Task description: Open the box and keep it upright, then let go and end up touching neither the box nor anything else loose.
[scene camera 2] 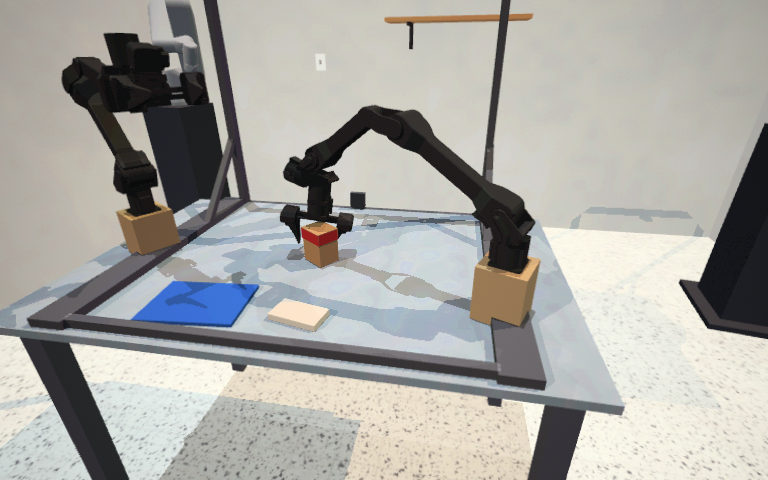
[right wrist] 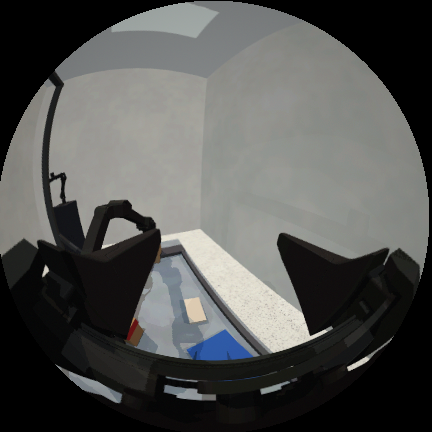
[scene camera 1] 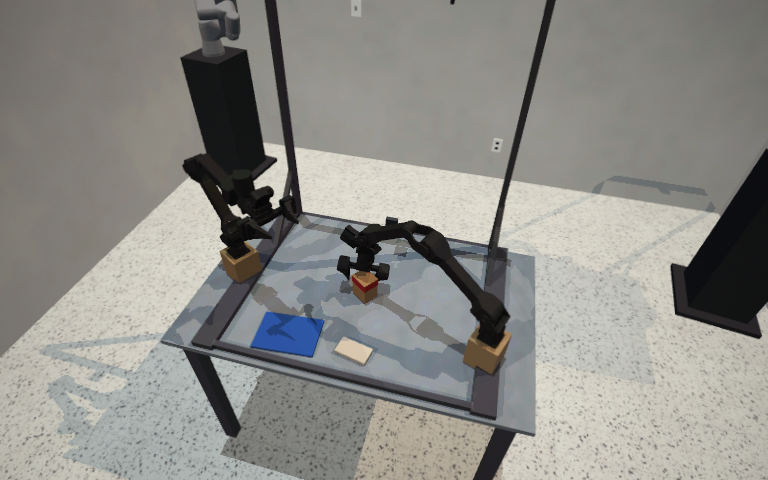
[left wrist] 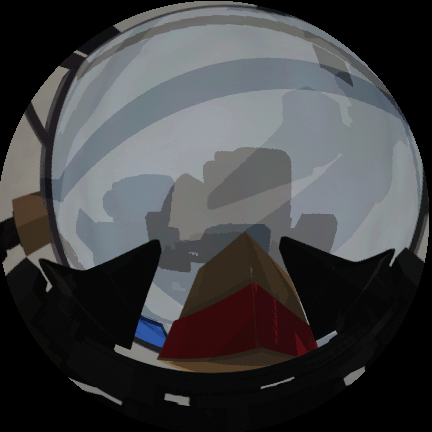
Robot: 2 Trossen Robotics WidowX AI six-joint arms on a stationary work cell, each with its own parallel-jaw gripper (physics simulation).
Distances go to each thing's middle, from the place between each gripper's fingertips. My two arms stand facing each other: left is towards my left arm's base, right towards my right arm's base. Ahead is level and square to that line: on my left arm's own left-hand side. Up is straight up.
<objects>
The blue mat (scene camera 2: 181,303) is 50 mm ahead of my right hand, 20 mm to the right of it and 430 mm below it. The rest, counted from my right hand: arm mounting block (scene camera 2: 501,298) (120 mm behind, 610 mm to the left, 370 mm below); then cream block (scene camera 2: 301,315) (20 mm ahead, 210 mm to the left, 430 mm below); then box (scene camera 2: 321,256) (220 mm behind, 140 mm to the left, 390 mm below).
Right now my left hand is 3 cm to the right of the box, 3 cm below it and 3 cm short of it. From my left hand the other things lie so: blue mat (30 cm ahead, 13 cm to the right, 2 cm below); arm mounting block (50 cm to the left, 13 cm ahead, 5 cm above); cream block (28 cm ahead, 11 cm to the left, 1 cm below).
</objects>
